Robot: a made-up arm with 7 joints.
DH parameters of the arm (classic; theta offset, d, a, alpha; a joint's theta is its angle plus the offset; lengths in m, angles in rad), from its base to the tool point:
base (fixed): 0 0 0 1.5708
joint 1: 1.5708 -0.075 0 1.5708
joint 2: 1.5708 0 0 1.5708
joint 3: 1.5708 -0.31 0 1.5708
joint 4: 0 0 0 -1.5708
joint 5: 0 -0.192 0 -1.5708
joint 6: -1.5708 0 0 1.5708
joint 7: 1.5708 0 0 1.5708
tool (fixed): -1.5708 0 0 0
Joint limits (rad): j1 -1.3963..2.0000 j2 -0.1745..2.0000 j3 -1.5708..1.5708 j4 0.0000..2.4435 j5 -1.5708..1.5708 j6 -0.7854..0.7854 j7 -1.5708..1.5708
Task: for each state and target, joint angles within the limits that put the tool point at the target. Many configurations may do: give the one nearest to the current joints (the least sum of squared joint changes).
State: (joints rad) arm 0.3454 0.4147 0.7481 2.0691 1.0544 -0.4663 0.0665
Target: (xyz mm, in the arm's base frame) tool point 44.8 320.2 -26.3
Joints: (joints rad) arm 0.2628 0.7672 1.3338 2.2009 1.0544 -0.4663 0.0665
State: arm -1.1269 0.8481 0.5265 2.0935 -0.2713 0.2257 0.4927
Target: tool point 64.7 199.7 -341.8
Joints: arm -0.3912 0.3225 0.1356 1.5406 -0.2713 0.2257 0.4927
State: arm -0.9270 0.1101 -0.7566 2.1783 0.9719 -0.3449 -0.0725
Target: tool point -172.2 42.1 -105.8
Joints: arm -1.3963 0.3717 -0.9266 2.4414 0.9719 -0.3449 -0.0725
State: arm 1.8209 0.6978 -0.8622 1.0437 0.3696 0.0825 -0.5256
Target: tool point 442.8 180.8 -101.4
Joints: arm 1.1978 0.4883 -1.0525 0.7805 0.3696 0.0825 -0.5256
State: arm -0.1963 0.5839 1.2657 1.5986 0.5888 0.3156 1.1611
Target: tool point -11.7 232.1 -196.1
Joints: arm -0.3327 0.0555 1.2235 2.1962 0.5888 0.3156 1.1611
